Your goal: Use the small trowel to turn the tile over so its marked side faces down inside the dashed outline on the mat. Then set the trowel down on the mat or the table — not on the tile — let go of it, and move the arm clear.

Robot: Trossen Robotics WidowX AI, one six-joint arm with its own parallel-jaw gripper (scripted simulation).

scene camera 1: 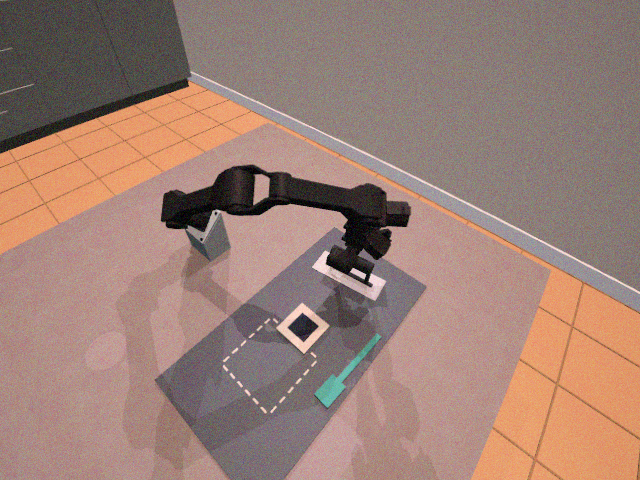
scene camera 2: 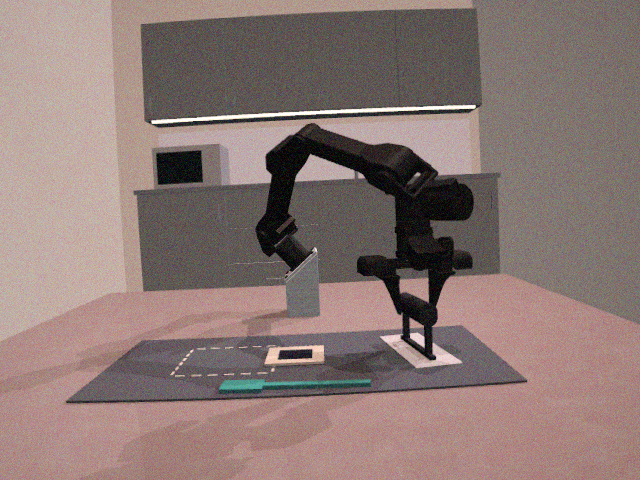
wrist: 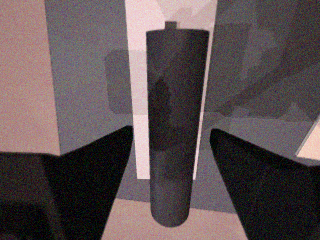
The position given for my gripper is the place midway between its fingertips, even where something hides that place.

My gripper shows in scene camera 1 [351,261], in scene camera 2 [415,313] and in the wrist view [171,133]. A teal flat tool shows in scene camera 1 and in scene camera 2; in the wrist view it is out of frame. The same spot on a grey mat: [wrist: 255,91] is [scene camera 1: 338,299]. One and the same spot on the teal flat tool: [scene camera 2: 256,385] is [scene camera 1: 338,385].
